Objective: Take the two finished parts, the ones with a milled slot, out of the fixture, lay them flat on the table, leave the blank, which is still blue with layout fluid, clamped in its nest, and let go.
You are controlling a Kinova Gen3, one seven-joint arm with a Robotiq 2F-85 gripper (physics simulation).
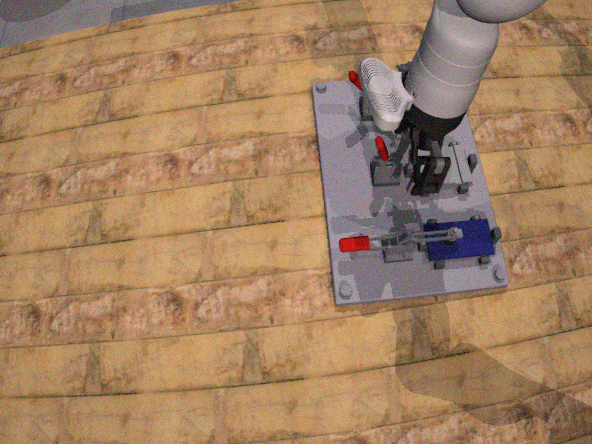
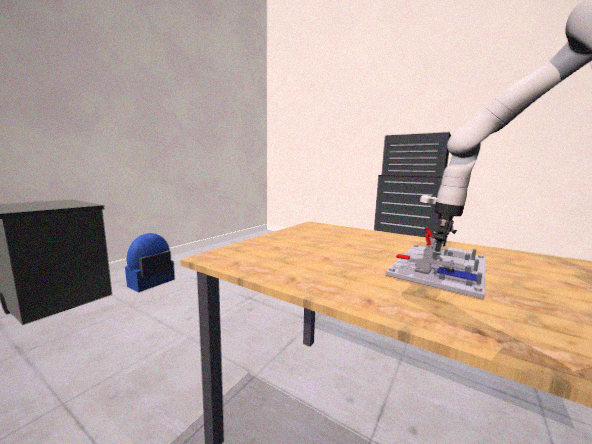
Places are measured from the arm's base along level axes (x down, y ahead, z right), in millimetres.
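Where they show: gripper, fingertip midpoint: (image 1: 407, 161) (image 2: 439, 249).
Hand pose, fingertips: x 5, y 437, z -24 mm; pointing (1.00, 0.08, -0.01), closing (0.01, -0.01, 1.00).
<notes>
Each offset is from my fingertips to the top centre of the thing. "*": to the spot under its first point. Level surfaces: height alone.
A grey fixture plate {dx +48, dy -7, dz +7 mm} (image 1: 344, 200) (image 2: 406, 273) lies on the wooden table {dx +62 mm} (image 1: 166, 191) (image 2: 310, 267). The blue blank {dx +32, dy -57, dz -104 mm} (image 1: 470, 243) (image 2: 456, 273) sits in the nearest nest, with its toggle clamp {* dx +11, dy +85, dz -103 mm} (image 1: 354, 244) lying flat and the clamp arm across it. My gripper (image 1: 427, 183) (image 2: 440, 243) is open and empty. It points down, low over the middle nest. A grey slotted part {dx +27, dy -55, dz +6 mm} (image 1: 460, 162) shows in that nest, just right of the fingers. The middle clamp handle {* dx -38, dy +40, dz -1 mm} (image 1: 381, 148) and the far clamp handle {* dx -37, dy +55, dz +111 mm} (image 1: 355, 80) are tipped up. The far nest is hidden under my arm.
A dark drawer cabinet (image 2: 410, 181) stands behind the table. On the floor to the left are a black box (image 2: 48, 253) and a blue domed object (image 2: 149, 262). The plate sits toward the table's back right.
</notes>
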